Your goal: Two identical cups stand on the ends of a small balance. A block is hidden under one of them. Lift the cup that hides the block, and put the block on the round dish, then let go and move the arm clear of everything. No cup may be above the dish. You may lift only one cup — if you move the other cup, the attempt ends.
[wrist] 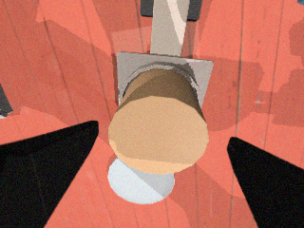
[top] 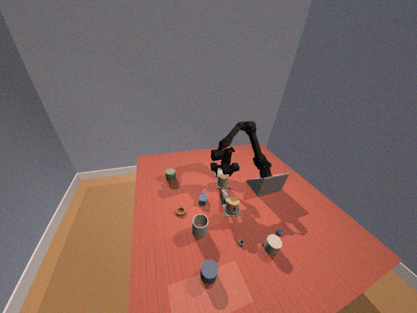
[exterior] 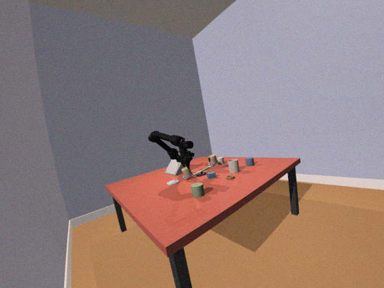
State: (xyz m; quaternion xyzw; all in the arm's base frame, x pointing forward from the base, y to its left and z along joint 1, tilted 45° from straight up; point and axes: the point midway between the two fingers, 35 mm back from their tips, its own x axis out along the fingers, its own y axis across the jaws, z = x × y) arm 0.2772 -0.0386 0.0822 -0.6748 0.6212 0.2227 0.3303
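Now: the pale green block 5 cm below my gripper tip. Round my gripper tip: tan cup (1 cm behind, 2 cm to the right, 3 cm below); then green cylinder (34 cm ahead, 13 cm to the right, 6 cm below); then round dish (3 cm behind, 13 cm to the right, 9 cm below).
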